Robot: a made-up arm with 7 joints. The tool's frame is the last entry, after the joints. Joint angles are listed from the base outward.
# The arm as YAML. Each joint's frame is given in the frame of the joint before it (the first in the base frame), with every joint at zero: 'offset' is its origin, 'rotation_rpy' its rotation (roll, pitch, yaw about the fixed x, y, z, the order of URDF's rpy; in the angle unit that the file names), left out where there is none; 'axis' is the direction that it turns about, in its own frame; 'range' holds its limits. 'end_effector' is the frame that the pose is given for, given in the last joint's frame.
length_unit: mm
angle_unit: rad
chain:
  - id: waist
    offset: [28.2, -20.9, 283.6]
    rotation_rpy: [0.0, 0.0, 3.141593]
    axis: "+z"
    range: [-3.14, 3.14]
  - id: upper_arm
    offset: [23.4, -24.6, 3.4]
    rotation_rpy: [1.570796, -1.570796, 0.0]
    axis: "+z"
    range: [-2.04, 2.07]
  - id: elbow
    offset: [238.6, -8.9, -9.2]
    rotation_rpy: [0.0, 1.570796, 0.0]
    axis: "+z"
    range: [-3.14, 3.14]
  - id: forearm
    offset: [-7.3, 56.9, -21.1]
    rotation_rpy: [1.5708, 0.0, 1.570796]
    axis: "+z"
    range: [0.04, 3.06]
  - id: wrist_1
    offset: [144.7, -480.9, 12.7]
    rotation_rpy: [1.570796, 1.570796, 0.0]
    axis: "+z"
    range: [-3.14, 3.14]
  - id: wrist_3
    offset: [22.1, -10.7, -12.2]
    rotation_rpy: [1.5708, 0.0, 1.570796]
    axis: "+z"
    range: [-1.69, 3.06]
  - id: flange
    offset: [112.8, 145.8, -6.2]
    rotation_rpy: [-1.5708, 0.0, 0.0]
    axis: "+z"
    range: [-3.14, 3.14]
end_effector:
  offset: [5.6, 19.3, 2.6]
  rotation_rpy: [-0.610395, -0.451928, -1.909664]
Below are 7 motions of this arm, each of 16 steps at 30 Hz.
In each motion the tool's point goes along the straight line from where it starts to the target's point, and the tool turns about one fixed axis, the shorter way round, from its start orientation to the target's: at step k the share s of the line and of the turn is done. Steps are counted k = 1, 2, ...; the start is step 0. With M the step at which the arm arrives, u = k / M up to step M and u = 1 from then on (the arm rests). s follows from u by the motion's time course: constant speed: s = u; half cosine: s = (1 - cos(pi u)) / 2; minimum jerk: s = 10 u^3 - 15 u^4 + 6 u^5.
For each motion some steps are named. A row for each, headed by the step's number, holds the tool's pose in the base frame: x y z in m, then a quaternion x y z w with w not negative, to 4 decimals.
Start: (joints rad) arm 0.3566 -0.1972 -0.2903 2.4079 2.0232 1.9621 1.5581
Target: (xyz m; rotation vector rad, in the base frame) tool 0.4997 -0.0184 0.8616 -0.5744 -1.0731 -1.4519
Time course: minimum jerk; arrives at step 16
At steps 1, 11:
1: 0.0586 0.0988 1.0643 -0.5324 -0.6702 -0.4041 0.3226
11: 0.4201 0.0027 0.8982 -0.3045 -0.5079 -0.5928 0.5457

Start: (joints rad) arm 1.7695 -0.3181 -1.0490 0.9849 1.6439 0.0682 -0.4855
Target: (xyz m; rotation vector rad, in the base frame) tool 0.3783 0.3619 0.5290 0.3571 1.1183 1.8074
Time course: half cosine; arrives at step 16
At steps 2, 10, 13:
2: 0.5780 0.2889 0.3509 0.7039 0.4041 0.5418 0.2184
10: 0.4424 0.3385 0.4719 0.3444 0.4615 0.7077 0.4094
13: 0.3958 0.3555 0.5134 0.2011 0.4603 0.7334 0.4580

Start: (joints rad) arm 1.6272 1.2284 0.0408 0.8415 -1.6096 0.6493 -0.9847
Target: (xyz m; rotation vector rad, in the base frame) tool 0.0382 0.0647 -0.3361 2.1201 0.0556 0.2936
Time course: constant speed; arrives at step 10
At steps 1, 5, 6, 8, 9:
1: -0.0108 0.0490 -0.3513 0.9017 -0.0486 0.0873 0.4207
5: 0.0110 0.0560 -0.3445 0.8883 -0.0169 0.1021 0.4475
6: 0.0164 0.0577 -0.3428 0.8846 -0.0089 0.1058 0.4540
8: 0.0273 0.0612 -0.3395 0.8770 0.0069 0.1131 0.4670
9: 0.0328 0.0630 -0.3378 0.8730 0.0149 0.1167 0.4734

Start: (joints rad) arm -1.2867 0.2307 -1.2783 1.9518 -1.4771 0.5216 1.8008
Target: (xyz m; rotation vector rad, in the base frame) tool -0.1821 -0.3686 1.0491 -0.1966 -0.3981 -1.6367
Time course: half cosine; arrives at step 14
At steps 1, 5, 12, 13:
1: -0.4396 -0.4310 0.8156 0.1434 -0.2749 -0.7692 0.5587
5: -0.3691 -0.4139 0.8796 0.0806 -0.2496 -0.7625 0.5915
12: -0.1950 -0.3717 1.0374 -0.0754 -0.1814 -0.7274 0.6575
13: -0.1854 -0.3694 1.0461 -0.0840 -0.1774 -0.7247 0.6605

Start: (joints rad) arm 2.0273 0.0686 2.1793 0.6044 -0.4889 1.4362 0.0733
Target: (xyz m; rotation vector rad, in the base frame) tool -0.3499 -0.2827 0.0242 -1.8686 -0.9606 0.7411
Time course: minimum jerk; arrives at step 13
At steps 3, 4, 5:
3: -0.2418 -0.3916 0.0317 -0.9484 -0.2008 0.1992 0.1434
4: -0.2523 -0.3810 0.0310 -0.9362 -0.2210 0.2107 0.1743
5: -0.2662 -0.3670 0.0300 -0.9176 -0.2471 0.2253 0.2148

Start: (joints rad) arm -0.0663 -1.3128 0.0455 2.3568 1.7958 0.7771 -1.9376
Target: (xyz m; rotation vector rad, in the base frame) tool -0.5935 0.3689 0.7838 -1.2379 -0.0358 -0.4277
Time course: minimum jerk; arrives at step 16
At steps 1, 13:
1: -0.6768 0.0710 0.8729 -0.6106 -0.3695 0.3552 0.6038
13: -0.5976 0.3543 0.7882 -0.5843 -0.0356 -0.1718 0.7923

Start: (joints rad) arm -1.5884 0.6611 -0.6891 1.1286 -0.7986 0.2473 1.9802
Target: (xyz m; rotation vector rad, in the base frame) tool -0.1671 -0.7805 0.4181 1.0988 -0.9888 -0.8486
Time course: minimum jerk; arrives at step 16
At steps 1, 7, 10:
1: -0.3798 -0.4860 0.0189 0.5837 -0.4928 -0.5781 0.2867
7: -0.2984 -0.5987 0.1716 0.5587 -0.4824 -0.5117 0.4397
10: -0.2258 -0.6993 0.3080 0.5229 -0.4613 -0.4400 0.5658

